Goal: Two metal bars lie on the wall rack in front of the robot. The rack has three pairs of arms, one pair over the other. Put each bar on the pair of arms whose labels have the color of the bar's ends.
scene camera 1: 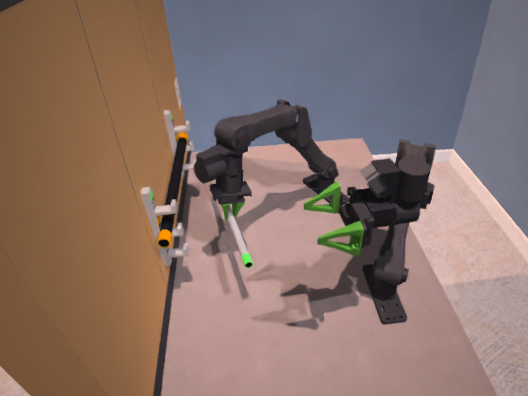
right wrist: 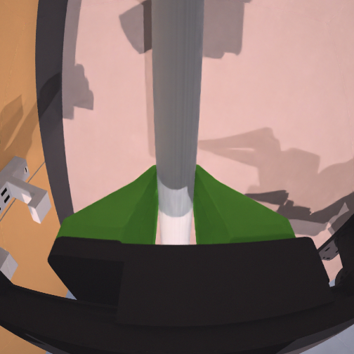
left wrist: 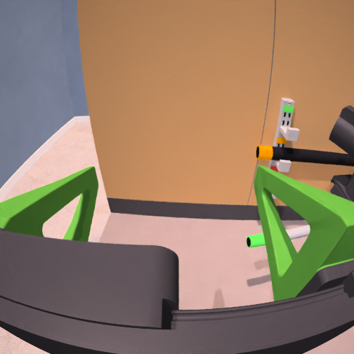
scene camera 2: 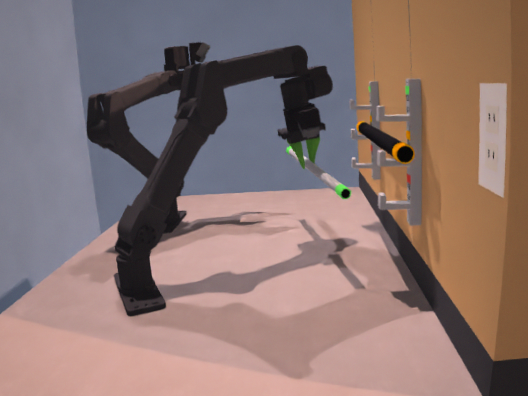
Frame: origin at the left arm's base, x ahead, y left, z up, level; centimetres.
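Where they show: left gripper, between the fingertips: (scene camera 1: 310, 222); right gripper, between the fingertips: (scene camera 1: 229, 218) (scene camera 2: 308, 167); left arm's base, origin of its link: (scene camera 1: 383, 293) (scene camera 2: 168, 222); right arm's base, origin of its link: (scene camera 2: 138, 291).
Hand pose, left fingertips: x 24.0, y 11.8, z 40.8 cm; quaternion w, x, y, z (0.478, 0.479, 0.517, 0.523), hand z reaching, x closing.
Each offset is from my left fingertips to the centre of the thing. Level surfaces: height alone.
A black bar with orange ends {dx +32.0, dy -40.5, dz -16.1 cm} (scene camera 1: 175, 185) (scene camera 2: 382, 140) (left wrist: 315, 156) lies across the middle, orange-labelled arms of the wall rack (scene camera 1: 148, 197) (scene camera 2: 416, 212). The rack's upper labels are green, its lower ones red. My right gripper (scene camera 1: 230, 216) (scene camera 2: 307, 164) (right wrist: 175, 173) points down, shut on a silver bar with green ends {dx +17.7, dy -34.1, dz -22.9 cm} (scene camera 1: 239, 239) (scene camera 2: 325, 177) (left wrist: 299, 232) (right wrist: 177, 90). It holds that bar above the table, out from the rack and below the black bar's height. My left gripper (scene camera 1: 313, 223) (left wrist: 175, 174) is open and empty, back from the rack, facing the wall; scene camera 2 does not show its fingers.
The rack's arms stick out from the orange-brown wall (scene camera 1: 65, 150) (scene camera 2: 460, 250) (left wrist: 185, 100) at the table's far edge. A white outlet plate {dx +35.1, dy -91.9, dz -10.8 cm} (scene camera 2: 492, 140) is on the wall beside the rack. My right arm (scene camera 1: 260, 122) (scene camera 2: 255, 65) arches over the table {dz -40.8 cm} (scene camera 1: 250, 350) (scene camera 2: 250, 350).
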